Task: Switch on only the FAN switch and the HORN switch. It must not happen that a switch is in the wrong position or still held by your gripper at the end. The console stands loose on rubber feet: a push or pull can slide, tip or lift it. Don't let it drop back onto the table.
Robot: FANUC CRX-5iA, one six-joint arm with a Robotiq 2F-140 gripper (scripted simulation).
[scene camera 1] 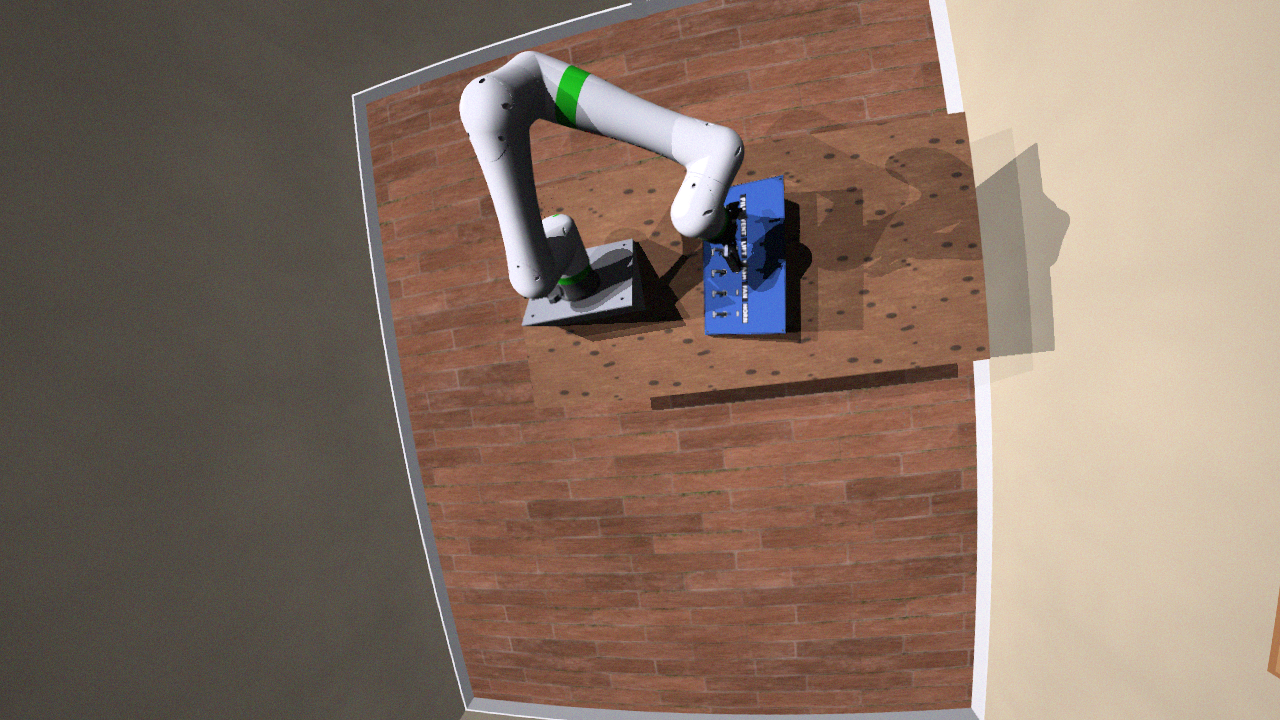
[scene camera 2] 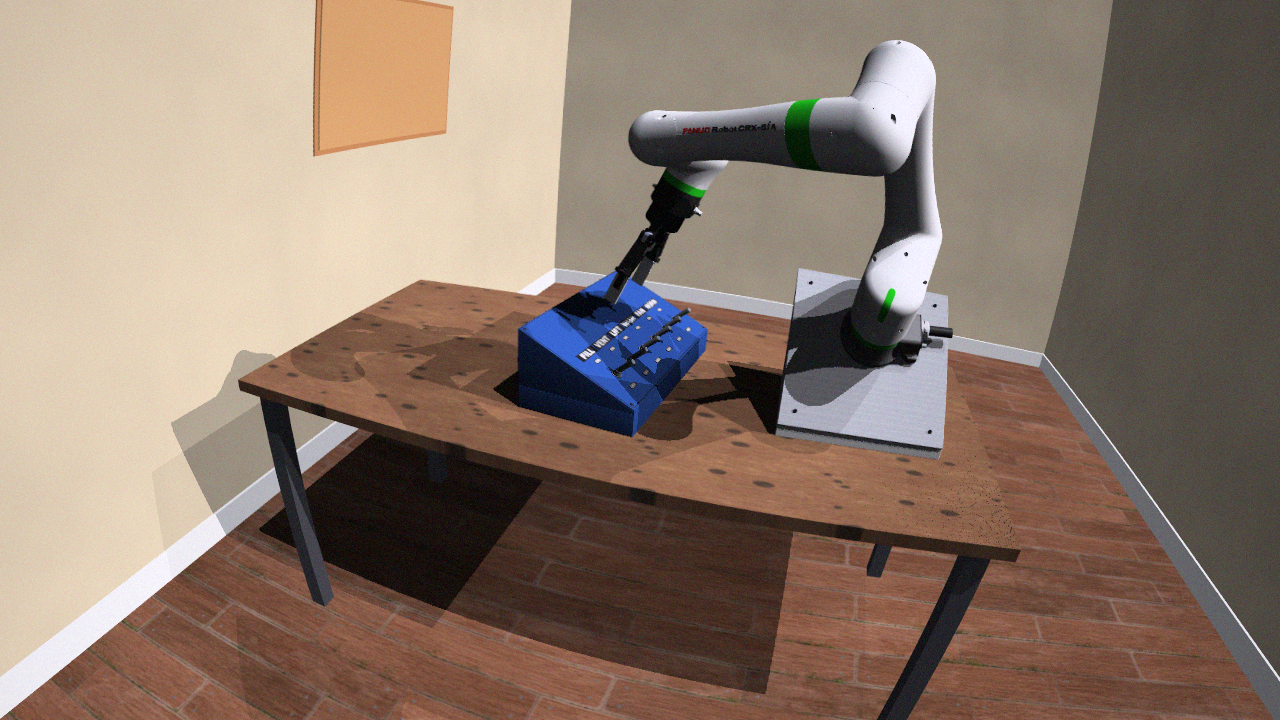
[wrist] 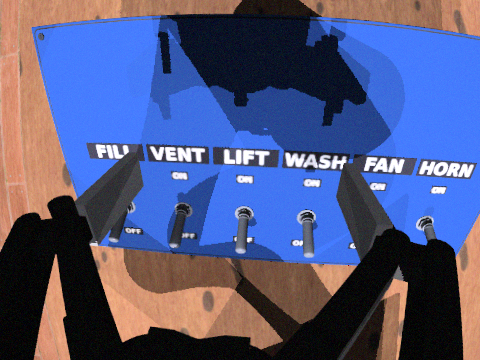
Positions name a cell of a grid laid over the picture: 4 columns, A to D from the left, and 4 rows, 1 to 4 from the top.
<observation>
blue console: scene camera 1 C2; scene camera 2 B3; wrist B2
</observation>
